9 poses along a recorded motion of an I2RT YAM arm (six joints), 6.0 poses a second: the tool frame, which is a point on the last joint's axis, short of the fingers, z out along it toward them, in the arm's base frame.
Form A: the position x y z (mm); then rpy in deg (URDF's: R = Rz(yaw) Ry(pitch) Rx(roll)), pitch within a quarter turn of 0, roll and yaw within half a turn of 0.
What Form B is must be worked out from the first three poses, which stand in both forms.
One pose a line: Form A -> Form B
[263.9 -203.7 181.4 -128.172 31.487 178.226] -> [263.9 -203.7 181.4 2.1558 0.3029 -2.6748]
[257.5 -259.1 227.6 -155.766 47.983 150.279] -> [257.5 -259.1 227.6 2.2933 0.3951 -2.2521]
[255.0 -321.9 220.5 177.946 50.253 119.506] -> [255.0 -321.9 220.5 2.3468 0.4221 -1.9233]
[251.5 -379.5 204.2 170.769 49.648 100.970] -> [251.5 -379.5 204.2 2.3051 0.3053 -1.7003]
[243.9 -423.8 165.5 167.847 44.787 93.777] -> [243.9 -423.8 165.5 2.3712 0.2583 -1.6192]
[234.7 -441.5 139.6 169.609 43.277 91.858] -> [234.7 -441.5 139.6 2.3909 0.2035 -1.5949]
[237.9 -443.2 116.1 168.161 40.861 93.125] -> [237.9 -443.2 116.1 2.4379 0.2421 -1.6133]
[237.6 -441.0 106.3 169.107 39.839 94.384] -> [237.6 -441.0 106.3 2.4591 0.2388 -1.6312]
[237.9 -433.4 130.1 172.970 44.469 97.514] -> [237.9 -433.4 130.1 2.3815 0.2139 -1.6664]
